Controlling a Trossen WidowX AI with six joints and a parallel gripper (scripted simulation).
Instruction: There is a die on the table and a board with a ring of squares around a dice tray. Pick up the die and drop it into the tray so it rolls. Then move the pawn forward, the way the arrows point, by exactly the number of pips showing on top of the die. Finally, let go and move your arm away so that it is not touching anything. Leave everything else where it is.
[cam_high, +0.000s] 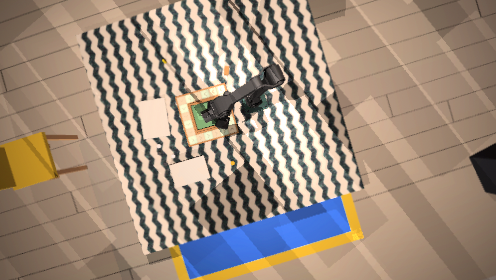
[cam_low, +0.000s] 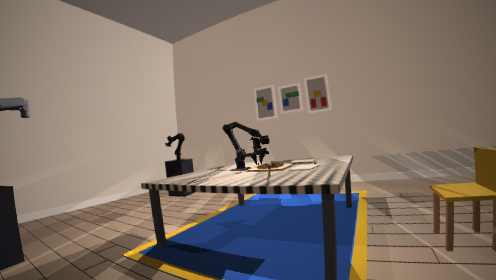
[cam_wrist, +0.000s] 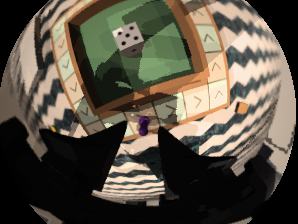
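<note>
Now: gripper tip 1 cm above the purple pawn. The rest, counted from my gripper tip: white die (9 cm ahead, 4 cm to the right, 1 cm below).
</note>
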